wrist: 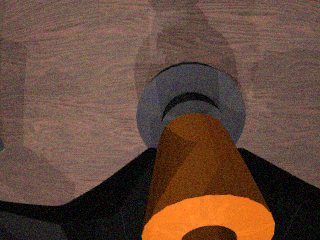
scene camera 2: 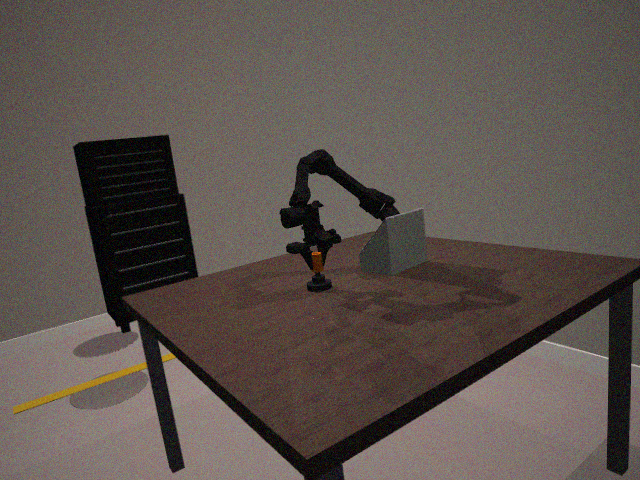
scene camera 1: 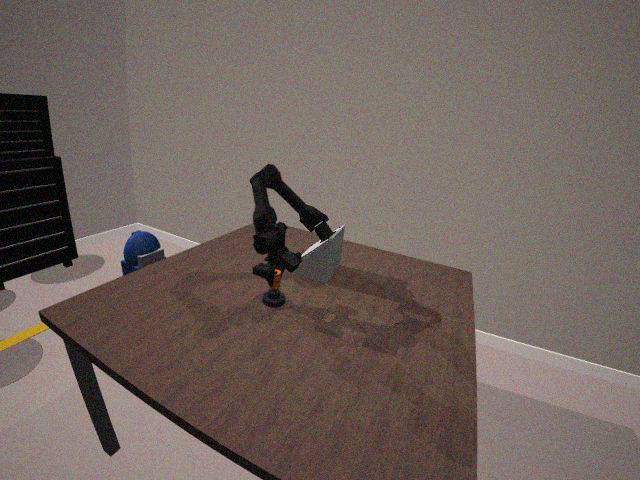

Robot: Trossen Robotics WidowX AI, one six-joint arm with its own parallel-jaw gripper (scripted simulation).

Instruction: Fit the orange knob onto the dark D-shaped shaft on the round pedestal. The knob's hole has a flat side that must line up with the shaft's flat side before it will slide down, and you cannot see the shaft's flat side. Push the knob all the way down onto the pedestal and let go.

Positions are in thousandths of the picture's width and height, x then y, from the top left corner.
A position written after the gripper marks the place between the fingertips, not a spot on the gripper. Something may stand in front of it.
gripper: wrist 611,652; scene camera 2 496,559; scene camera 1 429,593
